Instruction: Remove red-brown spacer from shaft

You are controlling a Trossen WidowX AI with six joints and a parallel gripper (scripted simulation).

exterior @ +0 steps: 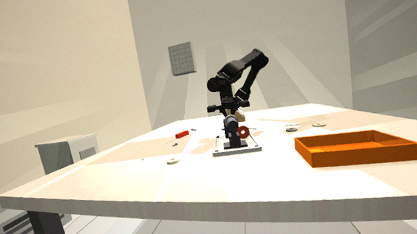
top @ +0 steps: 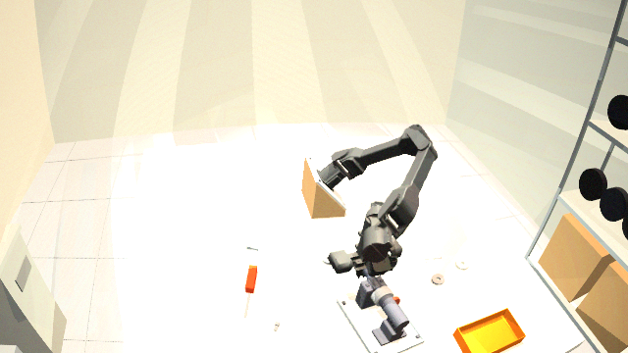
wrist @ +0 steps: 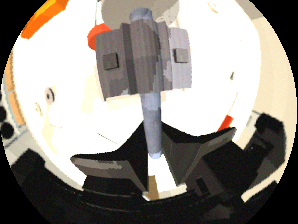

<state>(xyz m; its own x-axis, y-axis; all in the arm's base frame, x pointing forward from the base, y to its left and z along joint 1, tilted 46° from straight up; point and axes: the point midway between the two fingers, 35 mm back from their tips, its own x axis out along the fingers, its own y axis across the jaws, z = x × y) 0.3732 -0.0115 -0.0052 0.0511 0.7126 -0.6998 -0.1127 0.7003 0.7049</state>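
Now: the grey-blue shaft 7 cm ahead of my gripper tip, 1 cm to the left of it and 3 cm above it. Also, from my gripper tip: red-brown spacer (11 cm ahead, 5 cm to the left, 1 cm below); orange tray (32 cm ahead, 29 cm to the left, 4 cm below).
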